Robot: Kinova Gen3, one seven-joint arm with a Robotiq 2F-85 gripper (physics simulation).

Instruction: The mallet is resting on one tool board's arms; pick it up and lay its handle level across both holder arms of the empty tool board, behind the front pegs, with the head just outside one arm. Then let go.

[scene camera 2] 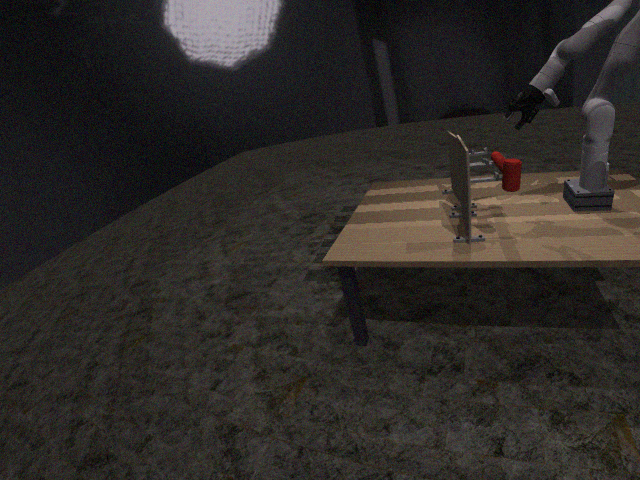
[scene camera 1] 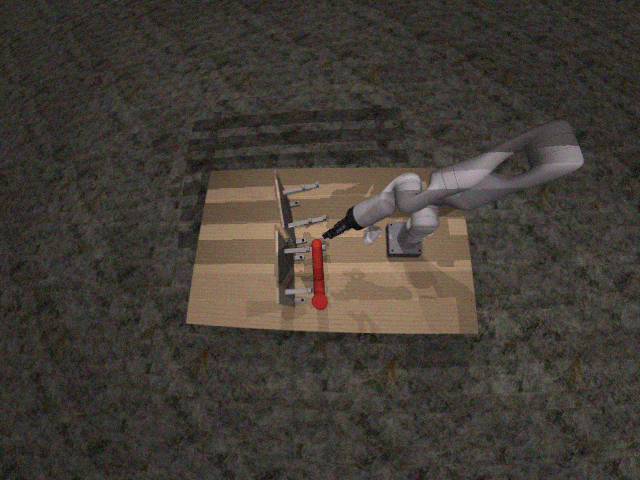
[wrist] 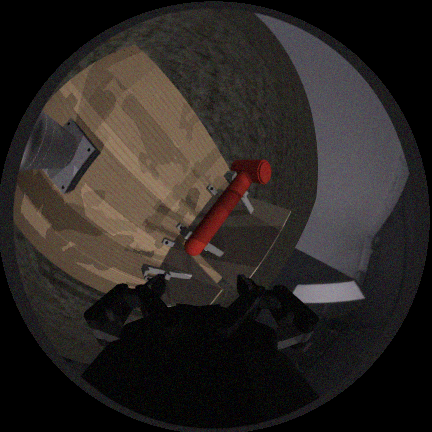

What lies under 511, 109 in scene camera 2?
The gripper.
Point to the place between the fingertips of the gripper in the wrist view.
At 200, 282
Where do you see a tool board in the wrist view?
244, 238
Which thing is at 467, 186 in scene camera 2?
A tool board.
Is the gripper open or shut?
Open.
